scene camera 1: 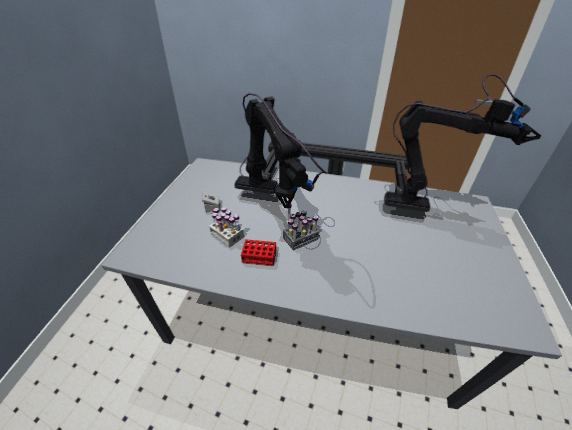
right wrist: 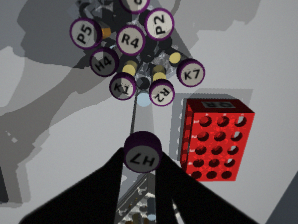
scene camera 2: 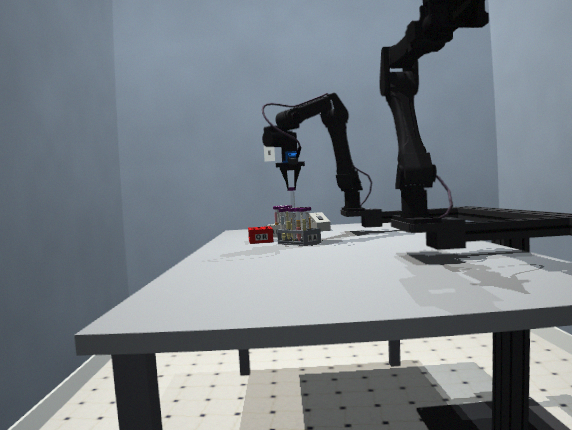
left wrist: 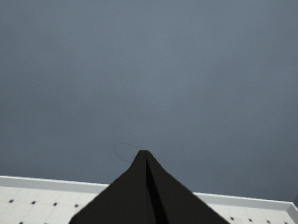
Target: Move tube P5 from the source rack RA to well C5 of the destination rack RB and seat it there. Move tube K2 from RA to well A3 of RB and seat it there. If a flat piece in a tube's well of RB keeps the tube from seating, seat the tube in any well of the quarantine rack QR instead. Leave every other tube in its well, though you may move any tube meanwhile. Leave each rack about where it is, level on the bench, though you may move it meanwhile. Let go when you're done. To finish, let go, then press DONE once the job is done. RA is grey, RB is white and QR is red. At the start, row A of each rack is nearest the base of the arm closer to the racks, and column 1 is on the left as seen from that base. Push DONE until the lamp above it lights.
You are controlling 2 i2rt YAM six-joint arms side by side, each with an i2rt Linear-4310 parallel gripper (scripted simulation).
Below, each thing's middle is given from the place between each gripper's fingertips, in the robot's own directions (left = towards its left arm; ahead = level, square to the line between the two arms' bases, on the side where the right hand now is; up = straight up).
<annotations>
The red rack QR (scene camera 1: 265,252) is 170 mm below my right hand, 120 mm ahead of it and 90 mm to the right of it.
Now: the red rack QR 1030 mm to the right of my left hand, 460 mm below it and 360 mm ahead of it.
</annotations>
